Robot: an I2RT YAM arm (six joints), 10 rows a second.
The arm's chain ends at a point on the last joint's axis. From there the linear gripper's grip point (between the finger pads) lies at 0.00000 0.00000 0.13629 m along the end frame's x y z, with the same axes.
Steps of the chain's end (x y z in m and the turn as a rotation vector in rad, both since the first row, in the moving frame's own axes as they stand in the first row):
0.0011, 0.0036, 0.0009, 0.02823, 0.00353, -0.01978
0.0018, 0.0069, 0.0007, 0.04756, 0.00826, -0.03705
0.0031, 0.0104, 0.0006, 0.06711, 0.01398, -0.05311
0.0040, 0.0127, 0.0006, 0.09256, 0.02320, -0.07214
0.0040, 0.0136, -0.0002, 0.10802, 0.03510, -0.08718
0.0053, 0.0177, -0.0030, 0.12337, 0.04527, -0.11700
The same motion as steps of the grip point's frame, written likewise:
0.0015, -0.0003, 0.0008, 0.02823, 0.00353, -0.01978
0.0028, 0.0004, 0.0005, 0.04756, 0.00826, -0.03705
0.0048, 0.0012, 0.0003, 0.06711, 0.01398, -0.05311
0.0067, 0.0000, 0.0000, 0.09256, 0.02320, -0.07214
0.0081, -0.0013, -0.0011, 0.10802, 0.03510, -0.08718
0.0105, 0.0006, -0.0042, 0.12337, 0.04527, -0.11700

